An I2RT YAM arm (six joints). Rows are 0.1 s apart.
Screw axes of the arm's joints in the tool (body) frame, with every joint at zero. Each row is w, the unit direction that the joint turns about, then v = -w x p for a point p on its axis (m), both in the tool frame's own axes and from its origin. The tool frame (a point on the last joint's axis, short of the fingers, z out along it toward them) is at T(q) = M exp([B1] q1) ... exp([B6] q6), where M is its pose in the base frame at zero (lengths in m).
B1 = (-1, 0, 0, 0, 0.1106, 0)
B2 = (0, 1, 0, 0.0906, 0, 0.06)
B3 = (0, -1, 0, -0.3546, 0, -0.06)
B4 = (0, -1, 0, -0.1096, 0, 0)
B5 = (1, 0, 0, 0, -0.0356, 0)
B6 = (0, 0, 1, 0, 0, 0)
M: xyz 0.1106 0 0.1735 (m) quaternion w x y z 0.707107 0 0.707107 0
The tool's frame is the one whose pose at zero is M.
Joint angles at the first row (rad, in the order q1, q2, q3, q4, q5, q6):
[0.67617, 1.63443, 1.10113, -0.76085, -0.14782, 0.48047]
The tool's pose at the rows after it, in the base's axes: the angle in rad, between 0 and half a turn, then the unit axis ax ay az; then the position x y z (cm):
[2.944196, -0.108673, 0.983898, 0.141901, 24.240, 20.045, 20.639]
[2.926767, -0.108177, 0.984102, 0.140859, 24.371, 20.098, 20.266]
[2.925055, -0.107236, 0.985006, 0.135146, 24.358, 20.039, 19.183]
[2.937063, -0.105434, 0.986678, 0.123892, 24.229, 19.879, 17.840]
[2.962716, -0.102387, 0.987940, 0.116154, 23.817, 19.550, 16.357]
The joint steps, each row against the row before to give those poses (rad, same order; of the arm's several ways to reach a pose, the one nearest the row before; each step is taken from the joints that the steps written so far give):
[-0.00001, -0.00002, 0.02479, 0.01982, 0.01678, -0.00306]
[0.00000, 0.00423, -0.01259, 0.03016, 0.01144, 0.00000]
[-0.00001, 0.01258, -0.03053, 0.03816, 0.01069, -0.00001]
[0.00002, 0.01832, -0.03317, 0.02899, 0.01259, 0.00078]
[0.00000, 0.01408, -0.04426, 0.02858, -0.00038, 0.00496]

